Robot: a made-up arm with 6 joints.
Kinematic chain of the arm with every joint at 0, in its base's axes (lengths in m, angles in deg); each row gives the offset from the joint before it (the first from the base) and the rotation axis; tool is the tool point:
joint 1: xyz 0 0 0.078 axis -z
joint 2: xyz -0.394 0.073 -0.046 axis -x
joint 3: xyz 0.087 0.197 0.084 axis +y
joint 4: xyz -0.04 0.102 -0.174 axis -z
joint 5: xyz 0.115 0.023 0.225 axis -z
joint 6: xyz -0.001 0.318 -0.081 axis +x
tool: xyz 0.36 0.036 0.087
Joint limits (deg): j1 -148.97..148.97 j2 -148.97..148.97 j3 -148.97..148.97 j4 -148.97..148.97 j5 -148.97..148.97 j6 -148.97..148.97
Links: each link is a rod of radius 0.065 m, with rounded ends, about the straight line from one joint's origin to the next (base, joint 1, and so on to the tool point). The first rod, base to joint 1, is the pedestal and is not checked.
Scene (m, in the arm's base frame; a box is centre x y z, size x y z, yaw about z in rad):
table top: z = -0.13
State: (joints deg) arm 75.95 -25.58 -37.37 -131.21 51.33 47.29
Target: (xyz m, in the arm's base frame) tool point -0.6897 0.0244 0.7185
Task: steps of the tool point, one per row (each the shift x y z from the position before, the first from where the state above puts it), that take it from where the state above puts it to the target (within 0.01 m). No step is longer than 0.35 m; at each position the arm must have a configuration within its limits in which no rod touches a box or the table.
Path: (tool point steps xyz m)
1: -0.2082 0.0392 0.2055
2: -0.2529 -0.0295 0.1654
3: -0.2676 -0.1060 0.1114
4: -0.2501 -0.1772 0.0478
5: -0.2044 -0.2321 -0.0196
6: -0.1382 -0.2613 -0.0848

